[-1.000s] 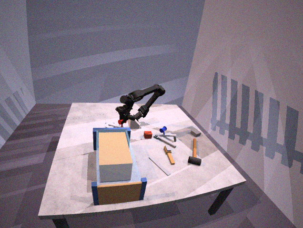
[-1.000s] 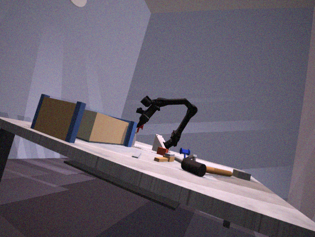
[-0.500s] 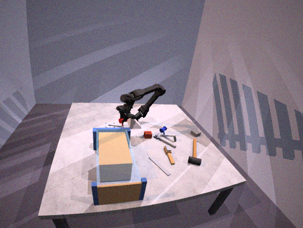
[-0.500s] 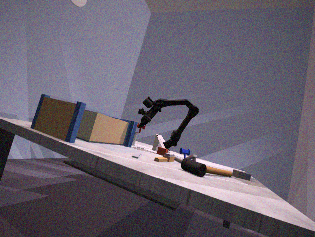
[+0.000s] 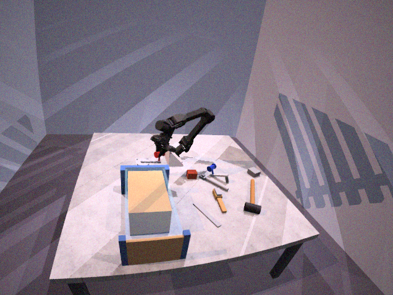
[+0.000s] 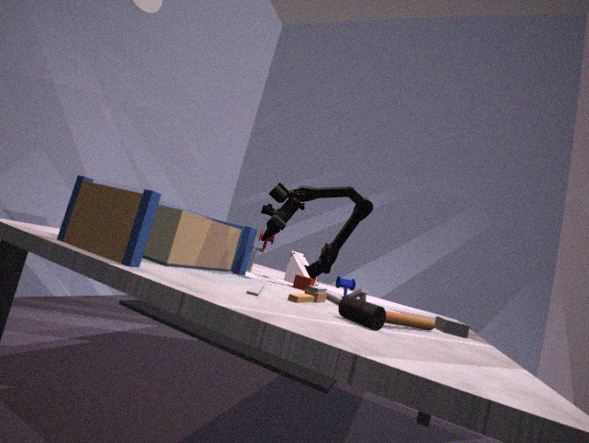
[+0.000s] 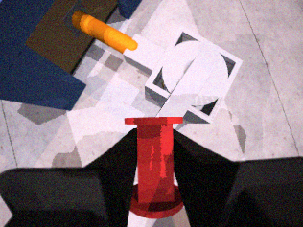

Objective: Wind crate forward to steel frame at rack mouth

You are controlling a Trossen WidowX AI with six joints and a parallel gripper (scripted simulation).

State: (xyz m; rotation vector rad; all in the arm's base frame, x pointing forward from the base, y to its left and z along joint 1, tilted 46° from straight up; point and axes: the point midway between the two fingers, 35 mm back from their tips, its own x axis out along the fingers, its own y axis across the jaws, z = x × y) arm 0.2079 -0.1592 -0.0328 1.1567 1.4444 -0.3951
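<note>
Now: gripper tip 2 cm past the pale winch body, 10 cm to the left of it and 10 cm above it. Also, from my gripper tip: red winch handle grip 1 cm behind, 1 cm to the left; then winch handle 1 cm behind, 2 cm to the right, 3 cm below; then clear-panelled cubby 40 cm ahead, 5 cm to the right, 2 cm below.
</note>
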